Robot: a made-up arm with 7 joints. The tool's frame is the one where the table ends. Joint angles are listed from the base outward.
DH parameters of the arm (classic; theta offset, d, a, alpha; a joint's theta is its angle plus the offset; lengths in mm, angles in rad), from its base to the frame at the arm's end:
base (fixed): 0 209.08 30 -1.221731
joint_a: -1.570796 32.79 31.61 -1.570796
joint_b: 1.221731 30 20 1.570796
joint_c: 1.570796 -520 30 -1.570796
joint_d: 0 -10 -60 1.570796
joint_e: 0 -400 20 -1.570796
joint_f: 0 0 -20 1.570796
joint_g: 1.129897 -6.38 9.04 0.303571
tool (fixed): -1.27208 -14.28 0 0
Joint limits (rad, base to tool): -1.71..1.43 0.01..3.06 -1.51..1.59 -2..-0.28 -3.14..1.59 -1.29..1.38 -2.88..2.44
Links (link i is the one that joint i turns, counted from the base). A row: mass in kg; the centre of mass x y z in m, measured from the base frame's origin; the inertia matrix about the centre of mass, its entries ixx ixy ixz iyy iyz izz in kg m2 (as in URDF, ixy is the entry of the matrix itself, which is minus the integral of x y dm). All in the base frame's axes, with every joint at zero. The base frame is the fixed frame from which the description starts. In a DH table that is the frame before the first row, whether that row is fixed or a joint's. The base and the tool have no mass.
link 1: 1.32; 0.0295 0.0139 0.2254; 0.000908 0 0 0.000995 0.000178 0.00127
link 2: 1.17; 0.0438 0.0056 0.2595; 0.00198 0 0 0.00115 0 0.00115
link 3: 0.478; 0.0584 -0.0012 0.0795; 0.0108 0 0.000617 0.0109 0 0.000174
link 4: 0.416; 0.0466 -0.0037 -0.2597; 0.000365 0.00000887 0 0.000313 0 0.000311
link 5: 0.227; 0.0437 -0.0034 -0.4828; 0.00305 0 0.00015 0.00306 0 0.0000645
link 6: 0.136; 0.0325 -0.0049 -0.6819; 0.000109 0 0 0.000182 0 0.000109
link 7: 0.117; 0.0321 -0.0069 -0.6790; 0.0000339 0 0 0.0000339 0 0.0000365
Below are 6 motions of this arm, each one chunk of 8 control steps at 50 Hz.
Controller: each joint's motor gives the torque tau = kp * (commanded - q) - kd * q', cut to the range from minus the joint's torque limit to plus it. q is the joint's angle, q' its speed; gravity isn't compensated. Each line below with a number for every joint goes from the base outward.
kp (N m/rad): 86 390 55 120 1.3 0.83 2
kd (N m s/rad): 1.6 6 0.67 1.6 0.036 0.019 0.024
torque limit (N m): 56 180 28 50 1 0.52 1.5
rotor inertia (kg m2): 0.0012 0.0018 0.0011 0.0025 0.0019 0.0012 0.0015
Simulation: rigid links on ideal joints. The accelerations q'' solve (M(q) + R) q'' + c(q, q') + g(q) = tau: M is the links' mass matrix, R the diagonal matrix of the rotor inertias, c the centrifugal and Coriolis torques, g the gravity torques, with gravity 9.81 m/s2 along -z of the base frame. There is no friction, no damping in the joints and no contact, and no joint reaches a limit. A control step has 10 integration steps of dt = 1/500 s. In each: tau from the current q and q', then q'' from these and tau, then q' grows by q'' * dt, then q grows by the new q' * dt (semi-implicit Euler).
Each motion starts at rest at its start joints. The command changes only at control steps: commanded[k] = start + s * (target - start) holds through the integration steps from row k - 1 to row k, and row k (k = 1, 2, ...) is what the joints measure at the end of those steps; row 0 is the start. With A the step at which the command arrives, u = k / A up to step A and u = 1 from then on. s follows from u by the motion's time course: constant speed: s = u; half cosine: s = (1 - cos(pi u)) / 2; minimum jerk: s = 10 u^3 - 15 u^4 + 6 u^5; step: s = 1 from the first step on.
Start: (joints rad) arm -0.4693 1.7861 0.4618 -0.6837 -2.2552 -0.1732 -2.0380
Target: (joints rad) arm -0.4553 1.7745 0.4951 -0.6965 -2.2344 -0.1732 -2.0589
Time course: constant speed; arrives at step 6
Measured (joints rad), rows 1 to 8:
1: -0.4663 1.7828 0.4689 -0.6845 -2.2554 -0.1707 -2.0390
2: -0.4618 1.7767 0.4731 -0.6841 -2.2553 -0.1631 -2.0418
3: -0.4550 1.7699 0.4728 -0.6833 -2.2546 -0.1551 -2.0458
4: -0.4474 1.7631 0.4717 -0.6830 -2.2537 -0.1520 -2.0500
5: -0.4405 1.7571 0.4721 -0.6834 -2.2526 -0.1560 -2.0539
6: -0.4353 1.7527 0.4750 -0.6844 -2.2511 -0.1665 -2.0570
7: -0.4335 1.7510 0.4753 -0.6844 -2.2492 -0.1795 -2.0588
8: -0.4333 1.7517 0.4759 -0.6845 -2.2474 -0.1928 -2.0588

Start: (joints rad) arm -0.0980 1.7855 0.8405 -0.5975 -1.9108 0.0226 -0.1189
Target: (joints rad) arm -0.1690 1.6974 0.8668 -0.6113 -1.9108 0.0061 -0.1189
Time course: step
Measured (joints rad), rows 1 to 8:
1: -0.1577 1.7513 0.8851 -0.6281 -1.9150 0.0084 -0.1205
2: -0.1837 1.7156 0.8996 -0.6380 -1.8963 0.0200 -0.1169
3: -0.1745 1.6919 0.8698 -0.6179 -1.8725 0.0457 -0.1119
4: -0.1549 1.6714 0.8425 -0.5966 -1.8690 0.0538 -0.1118
5: -0.1393 1.6551 0.8324 -0.5812 -1.8920 0.0404 -0.1173
6: -0.1302 1.6468 0.8324 -0.5722 -1.9335 0.0145 -0.1253
7: -0.1280 1.6473 0.8362 -0.5711 -1.9802 -0.0148 -0.1320
8: -0.1325 1.6546 0.8420 -0.5774 -2.0183 -0.0409 -0.1345

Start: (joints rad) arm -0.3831 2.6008 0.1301 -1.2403 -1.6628 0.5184 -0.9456
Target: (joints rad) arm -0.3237 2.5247 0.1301 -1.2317 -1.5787 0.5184 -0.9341
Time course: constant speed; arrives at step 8
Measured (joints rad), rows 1 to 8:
1: -0.3840 2.5959 0.1353 -1.2431 -1.6603 0.5207 -0.9452
2: -0.3840 2.5859 0.1421 -1.2447 -1.6515 0.5294 -0.9436
3: -0.3815 2.5745 0.1433 -1.2425 -1.6373 0.5437 -0.9411
4: -0.3765 2.5628 0.1378 -1.2385 -1.6209 0.5602 -0.9384
5: -0.3686 2.5508 0.1292 -1.2349 -1.6060 0.5751 -0.9365
6: -0.3575 2.5386 0.1212 -1.2329 -1.5944 0.5856 -0.9354
7: -0.3435 2.5268 0.1152 -1.2325 -1.5862 0.5901 -0.9347
8: -0.3274 2.5158 0.1115 -1.2335 -1.5799 0.5882 -0.9340

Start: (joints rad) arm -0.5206 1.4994 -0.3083 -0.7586 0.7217 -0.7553 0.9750
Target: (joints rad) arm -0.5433 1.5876 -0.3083 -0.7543 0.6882 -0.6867 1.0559
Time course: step
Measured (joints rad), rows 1 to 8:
1: -0.5140 1.5208 -0.3534 -0.7720 0.7092 -0.7472 0.9968
2: -0.5022 1.5477 -0.3681 -0.7739 0.6630 -0.7195 1.0412
3: -0.4986 1.5668 -0.3450 -0.7542 0.6139 -0.6774 1.0816
4: -0.5039 1.5812 -0.3187 -0.7358 0.5965 -0.6256 1.1001
5: -0.5147 1.5912 -0.3030 -0.7307 0.6172 -0.5752 1.0939
6: -0.5275 1.5951 -0.2965 -0.7363 0.6606 -0.5432 1.0722
7: -0.5387 1.5928 -0.2963 -0.7462 0.7060 -0.5428 1.0486
8: -0.5446 1.5867 -0.3014 -0.7552 0.7368 -0.5750 1.0344

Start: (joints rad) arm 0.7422 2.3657 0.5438 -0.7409 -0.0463 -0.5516 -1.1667
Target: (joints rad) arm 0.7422 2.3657 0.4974 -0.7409 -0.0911 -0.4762 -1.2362
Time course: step
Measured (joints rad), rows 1 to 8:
1: 0.7403 2.3674 0.5177 -0.7434 -0.0449 -0.5428 -1.1830
2: 0.7483 2.3665 0.5001 -0.7440 -0.0519 -0.5245 -1.2175
3: 0.7622 2.3627 0.4930 -0.7456 -0.0684 -0.5033 -1.2507
4: 0.7769 2.3585 0.4857 -0.7481 -0.0914 -0.4867 -1.2687
5: 0.7901 2.3550 0.4779 -0.7501 -0.1183 -0.4800 -1.2683
6: 0.8003 2.3526 0.4721 -0.7516 -0.1457 -0.4845 -1.2549
7: 0.8062 2.3512 0.4693 -0.7525 -0.1696 -0.4986 -1.2382
8: 0.8075 2.3511 0.4694 -0.7527 -0.1864 -0.5180 -1.2264

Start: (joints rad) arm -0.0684 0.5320 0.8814 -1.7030 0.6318 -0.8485 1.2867
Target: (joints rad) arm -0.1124 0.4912 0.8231 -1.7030 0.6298 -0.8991 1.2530
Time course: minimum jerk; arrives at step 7
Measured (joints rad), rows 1 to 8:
1: -0.0675 0.5303 0.8805 -1.7009 0.6331 -0.8490 1.2865
2: -0.0651 0.5256 0.8773 -1.6973 0.6383 -0.8486 1.2849
3: -0.0622 0.5174 0.8711 -1.6944 0.6482 -0.8474 1.2801
4: -0.0600 0.5062 0.8609 -1.6922 0.6617 -0.8477 1.2713
5: -0.0598 0.4936 0.8459 -1.6896 0.6758 -0.8502 1.2597
6: -0.0618 0.4824 0.8267 -1.6860 0.6875 -0.8504 1.2487
7: -0.0660 0.4749 0.8064 -1.6826 0.6941 -0.8412 1.2425
8: -0.0720 0.4717 0.7899 -1.6811 0.6942 -0.8185 1.2427

